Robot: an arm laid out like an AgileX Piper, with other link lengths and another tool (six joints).
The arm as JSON. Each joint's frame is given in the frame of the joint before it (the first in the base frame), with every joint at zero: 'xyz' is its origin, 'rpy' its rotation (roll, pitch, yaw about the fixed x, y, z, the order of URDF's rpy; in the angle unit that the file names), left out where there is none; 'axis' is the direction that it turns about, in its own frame. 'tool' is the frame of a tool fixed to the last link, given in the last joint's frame.
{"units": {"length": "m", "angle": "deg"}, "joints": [
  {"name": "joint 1", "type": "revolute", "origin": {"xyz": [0.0, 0.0, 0.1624]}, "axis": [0.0, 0.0, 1.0]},
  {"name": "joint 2", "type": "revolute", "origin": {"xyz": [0.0, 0.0, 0.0]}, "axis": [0.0, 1.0, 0.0]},
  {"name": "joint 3", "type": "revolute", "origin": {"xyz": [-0.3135, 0.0, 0.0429]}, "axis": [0.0, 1.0, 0.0]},
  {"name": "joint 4", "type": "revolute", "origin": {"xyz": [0.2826, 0.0, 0.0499]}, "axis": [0.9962, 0.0, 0.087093]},
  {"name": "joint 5", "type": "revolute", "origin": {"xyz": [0.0, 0.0, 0.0]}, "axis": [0.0, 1.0, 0.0]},
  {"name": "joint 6", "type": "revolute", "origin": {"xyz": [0.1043, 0.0, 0.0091]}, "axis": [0.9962, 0.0, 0.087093]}
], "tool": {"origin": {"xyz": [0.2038, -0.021, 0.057], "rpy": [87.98, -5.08, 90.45]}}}
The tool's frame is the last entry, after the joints.
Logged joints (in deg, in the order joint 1, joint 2, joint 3, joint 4, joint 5, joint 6), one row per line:
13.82, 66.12, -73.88, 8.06, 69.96, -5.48
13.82, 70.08, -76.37, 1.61, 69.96, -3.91
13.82, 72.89, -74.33, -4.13, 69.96, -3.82
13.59, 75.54, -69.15, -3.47, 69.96, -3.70
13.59, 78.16, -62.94, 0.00, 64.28, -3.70
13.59, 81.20, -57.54, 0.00, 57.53, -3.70
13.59, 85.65, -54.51, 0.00, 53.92, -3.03
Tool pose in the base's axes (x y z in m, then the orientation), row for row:
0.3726, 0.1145, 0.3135, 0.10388, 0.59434, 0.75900, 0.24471
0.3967, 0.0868, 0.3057, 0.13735, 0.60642, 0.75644, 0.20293
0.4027, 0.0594, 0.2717, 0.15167, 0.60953, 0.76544, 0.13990
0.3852, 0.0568, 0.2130, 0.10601, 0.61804, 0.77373, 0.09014
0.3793, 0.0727, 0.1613, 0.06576, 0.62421, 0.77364, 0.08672
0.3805, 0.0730, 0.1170, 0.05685, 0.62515, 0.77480, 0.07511
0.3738, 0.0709, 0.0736, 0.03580, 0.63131, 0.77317, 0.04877
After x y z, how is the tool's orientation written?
As a quaternion, w x y z.
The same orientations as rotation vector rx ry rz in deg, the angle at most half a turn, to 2 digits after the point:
100.44, 128.26, 41.35
100.53, 125.40, 33.64
100.24, 125.88, 23.01
104.31, 130.59, 15.21
107.88, 133.71, 14.99
108.63, 134.63, 13.05
111.12, 136.09, 8.58

